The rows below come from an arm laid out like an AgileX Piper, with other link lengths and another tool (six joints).
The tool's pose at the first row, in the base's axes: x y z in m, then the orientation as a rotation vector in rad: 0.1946 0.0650 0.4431 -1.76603 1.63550 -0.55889
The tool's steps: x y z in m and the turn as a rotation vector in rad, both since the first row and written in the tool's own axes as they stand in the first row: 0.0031 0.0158 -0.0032 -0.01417 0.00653 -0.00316; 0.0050 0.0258 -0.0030 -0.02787 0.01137 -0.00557; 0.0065 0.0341 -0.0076 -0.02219 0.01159 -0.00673; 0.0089 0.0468 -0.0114 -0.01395 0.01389 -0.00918; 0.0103 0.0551 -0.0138 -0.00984 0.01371 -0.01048; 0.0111 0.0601 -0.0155 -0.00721 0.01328 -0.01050; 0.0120 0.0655 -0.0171 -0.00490 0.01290 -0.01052; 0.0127 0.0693 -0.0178 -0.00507 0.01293 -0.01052; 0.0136 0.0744 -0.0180 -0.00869 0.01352 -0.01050; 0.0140 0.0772 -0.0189 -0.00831 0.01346 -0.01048; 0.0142 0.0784 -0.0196 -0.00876 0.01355 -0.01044; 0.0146 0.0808 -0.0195 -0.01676 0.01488 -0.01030; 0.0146 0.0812 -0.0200 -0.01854 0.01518 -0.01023; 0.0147 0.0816 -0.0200 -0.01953 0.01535 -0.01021
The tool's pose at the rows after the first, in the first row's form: 0.1816 0.0613 0.4337 -1.77906 1.64519 -0.55636; 0.1750 0.0595 0.4262 -1.79110 1.65406 -0.55214; 0.1661 0.0572 0.4233 -1.78806 1.65017 -0.55706; 0.1549 0.0541 0.4166 -1.78432 1.64525 -0.56645; 0.1475 0.0523 0.4122 -1.78253 1.64183 -0.56987; 0.1429 0.0512 0.4097 -1.78065 1.64007 -0.57137; 0.1381 0.0500 0.4069 -1.77900 1.63853 -0.57269; 0.1350 0.0492 0.4046 -1.77912 1.63864 -0.57260; 0.1314 0.0483 0.4010 -1.78172 1.64105 -0.57053; 0.1289 0.0477 0.3996 -1.78142 1.64082 -0.57074; 0.1276 0.0474 0.3992 -1.78171 1.64116 -0.57048; 0.1260 0.0470 0.3973 -1.78736 1.64657 -0.56588; 0.1254 0.0469 0.3974 -1.78858 1.64781 -0.56484; 0.1251 0.0468 0.3971 -1.78928 1.64848 -0.56427
